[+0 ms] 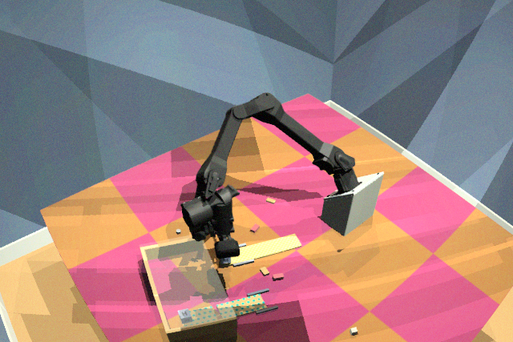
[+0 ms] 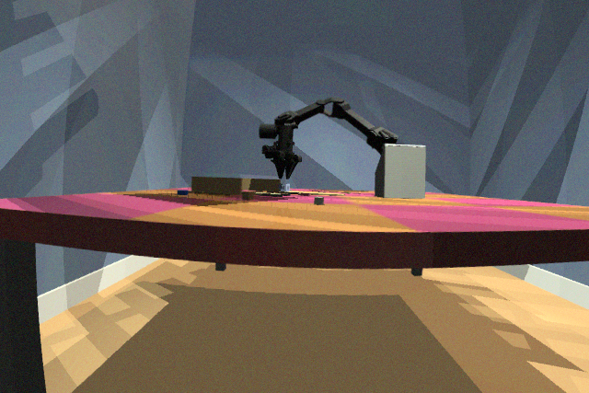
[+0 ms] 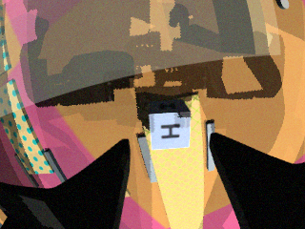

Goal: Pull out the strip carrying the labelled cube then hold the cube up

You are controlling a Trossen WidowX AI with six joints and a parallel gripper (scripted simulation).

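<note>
The cross-hatched strip is 11 cm behind my gripper tip, 4 cm to the left of it and 5 cm below it.
</note>
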